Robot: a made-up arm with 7 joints.
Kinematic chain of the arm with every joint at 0, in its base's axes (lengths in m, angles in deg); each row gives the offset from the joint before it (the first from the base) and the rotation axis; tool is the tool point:
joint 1: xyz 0 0 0.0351 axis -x
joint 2: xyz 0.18 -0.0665 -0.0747 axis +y
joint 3: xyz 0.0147 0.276 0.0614 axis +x
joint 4: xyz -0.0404 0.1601 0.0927 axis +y
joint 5: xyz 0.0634 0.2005 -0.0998 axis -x
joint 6: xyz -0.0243 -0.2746 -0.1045 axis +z
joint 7: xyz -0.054 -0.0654 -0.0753 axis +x
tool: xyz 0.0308 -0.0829 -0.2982
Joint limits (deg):
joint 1: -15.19..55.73
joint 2: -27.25..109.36
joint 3: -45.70..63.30
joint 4: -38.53..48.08
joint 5: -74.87..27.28
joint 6: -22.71..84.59
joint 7: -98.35..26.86
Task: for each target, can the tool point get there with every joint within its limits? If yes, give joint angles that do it. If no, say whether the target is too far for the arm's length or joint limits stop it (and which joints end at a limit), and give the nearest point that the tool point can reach.
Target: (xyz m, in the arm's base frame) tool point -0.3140 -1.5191 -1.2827
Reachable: no: too far | nearest point -0.0363 -0.5799 -0.7414 | short by 1.119 m
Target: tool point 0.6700 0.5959 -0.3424
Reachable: yes | joints 4.24 -7.81 3.95 -10.07 -63.42 70.89 -63.90
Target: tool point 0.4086 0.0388 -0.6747
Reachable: yes | joints 38.58 7.62 10.80 3.66 -37.56 63.74 -56.44
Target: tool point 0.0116 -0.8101 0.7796
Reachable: no: joint limits stop it (at a limit: joint 1, joint 2, joint 3) | nearest point 0.0227 -0.1994 0.5095 | short by 0.668 m
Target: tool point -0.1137 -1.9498 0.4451
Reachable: no: too far | nearest point 0.0566 -0.5946 -0.1993 | short by 1.510 m
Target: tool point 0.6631 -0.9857 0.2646
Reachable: no: joint limits stop it (at a limit: joint 1, joint 2, joint 3) | nearest point 0.4704 -0.4931 -0.0961 | short by 0.640 m
